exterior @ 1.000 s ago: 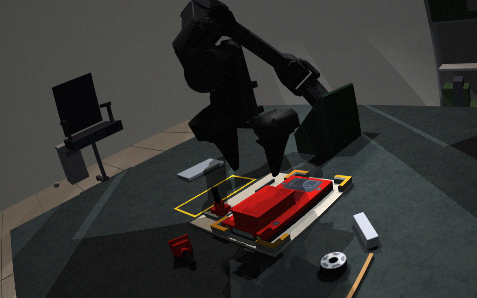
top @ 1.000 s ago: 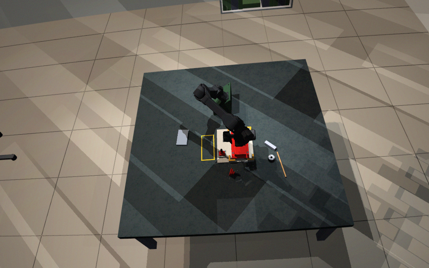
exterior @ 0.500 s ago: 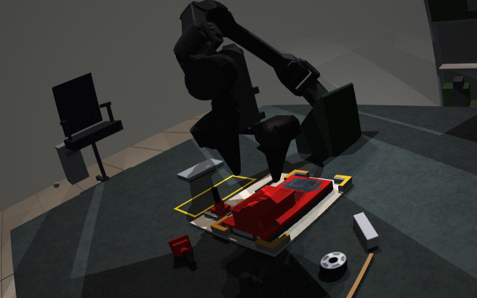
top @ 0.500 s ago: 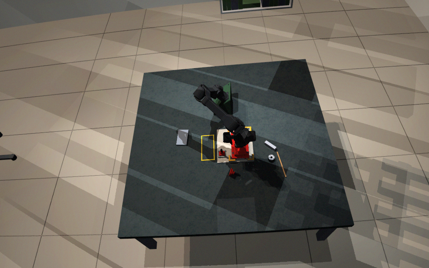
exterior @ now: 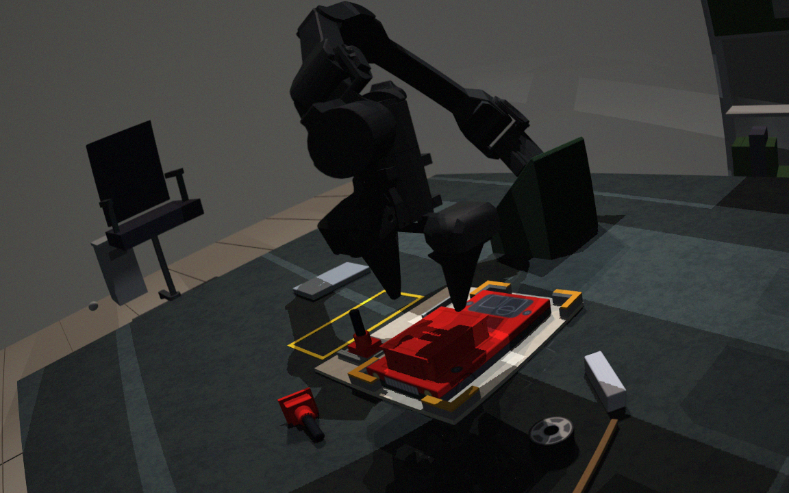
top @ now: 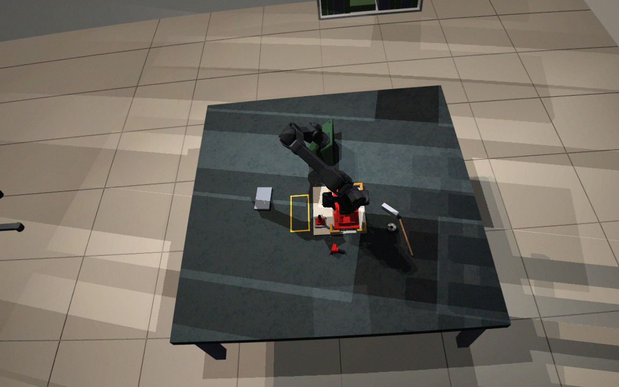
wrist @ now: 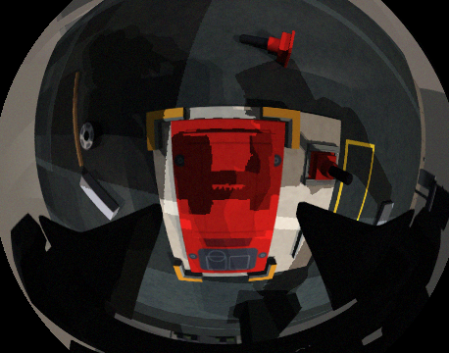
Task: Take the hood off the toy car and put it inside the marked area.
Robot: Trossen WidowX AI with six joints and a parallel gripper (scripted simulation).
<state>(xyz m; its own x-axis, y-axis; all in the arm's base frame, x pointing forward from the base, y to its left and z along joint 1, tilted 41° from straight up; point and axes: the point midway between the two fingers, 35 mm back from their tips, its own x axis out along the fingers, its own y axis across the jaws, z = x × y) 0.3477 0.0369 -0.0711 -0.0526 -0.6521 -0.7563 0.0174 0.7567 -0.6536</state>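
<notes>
The red hood is 40 mm below my gripper tip. From my gripper tip the other things lie so: wheel: 60 mm ahead, 190 mm to the left, 70 mm below; then wooden stick: 110 mm ahead, 240 mm to the left, 80 mm below.
</notes>
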